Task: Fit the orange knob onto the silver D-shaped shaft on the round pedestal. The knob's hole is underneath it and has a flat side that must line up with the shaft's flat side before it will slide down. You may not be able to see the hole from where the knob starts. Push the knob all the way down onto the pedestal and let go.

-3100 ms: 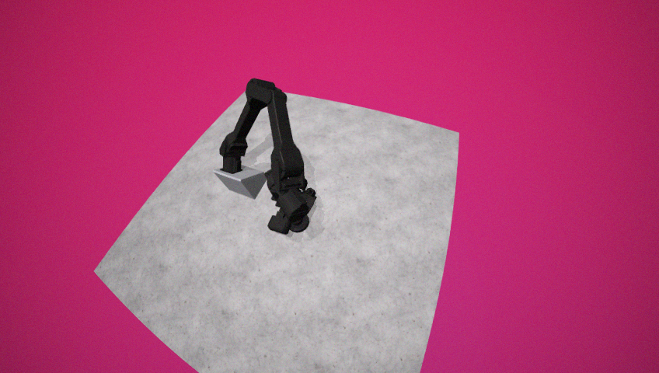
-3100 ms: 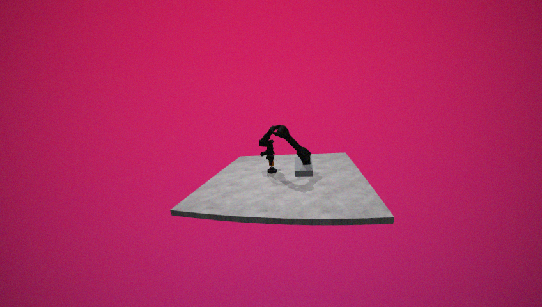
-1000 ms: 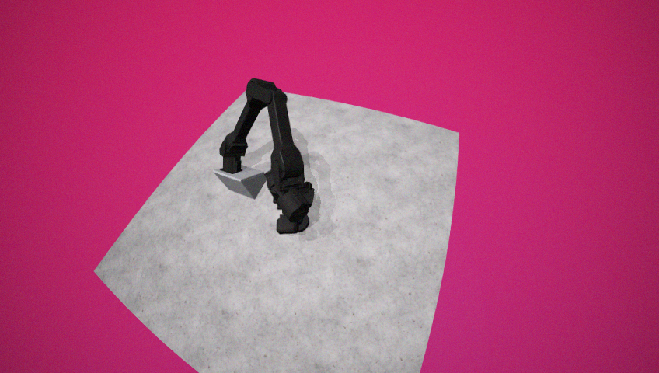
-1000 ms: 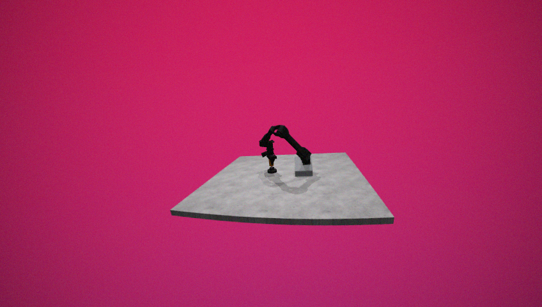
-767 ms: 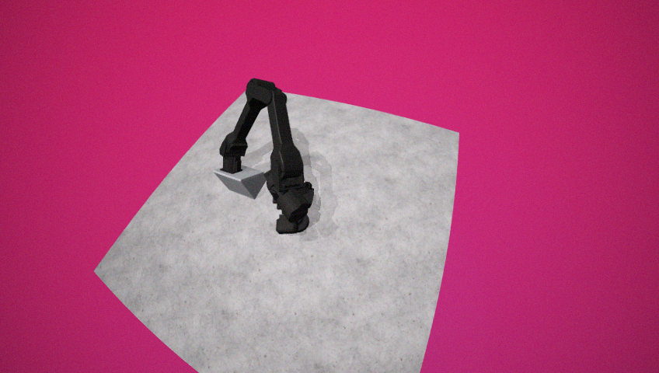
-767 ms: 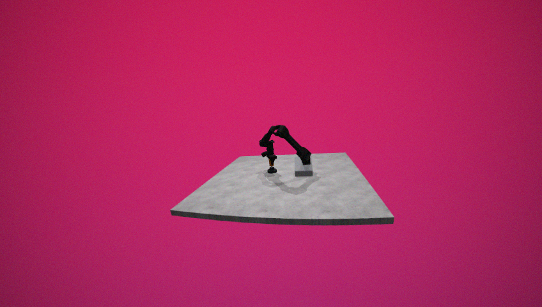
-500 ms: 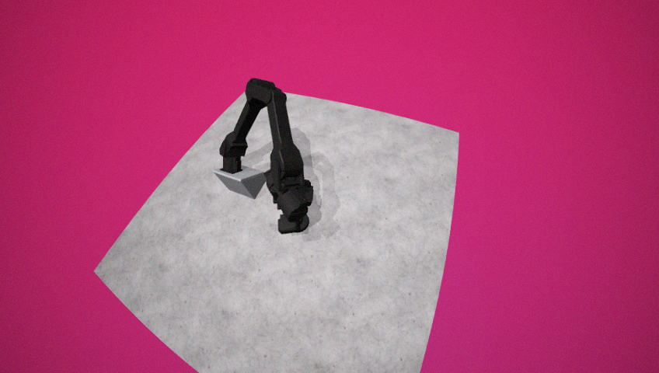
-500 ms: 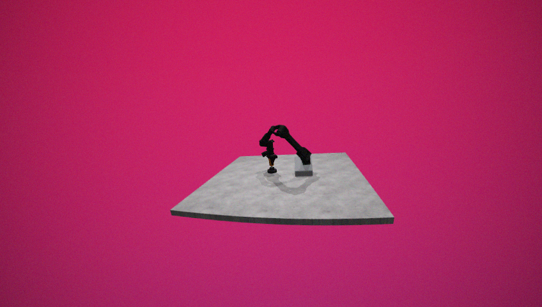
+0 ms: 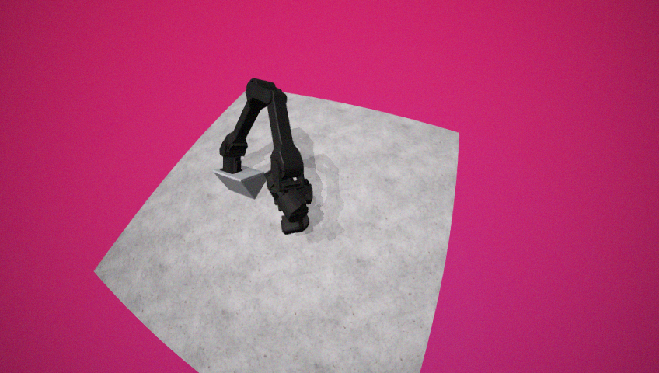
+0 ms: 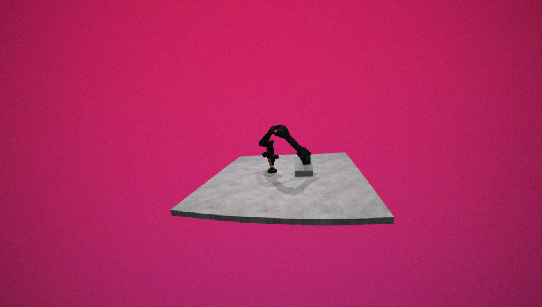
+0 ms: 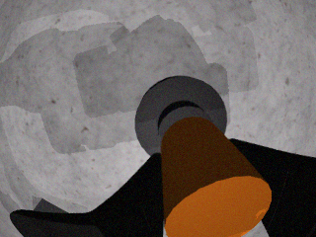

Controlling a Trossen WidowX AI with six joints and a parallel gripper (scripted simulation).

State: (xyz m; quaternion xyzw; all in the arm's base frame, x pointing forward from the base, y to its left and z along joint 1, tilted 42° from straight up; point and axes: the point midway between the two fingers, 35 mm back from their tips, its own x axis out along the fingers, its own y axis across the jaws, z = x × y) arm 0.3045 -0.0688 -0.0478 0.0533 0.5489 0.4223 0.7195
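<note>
The orange knob lies 3 cm above my gripper tip. Also, from my gripper tip: round dark pedestal 4 cm below.
</note>
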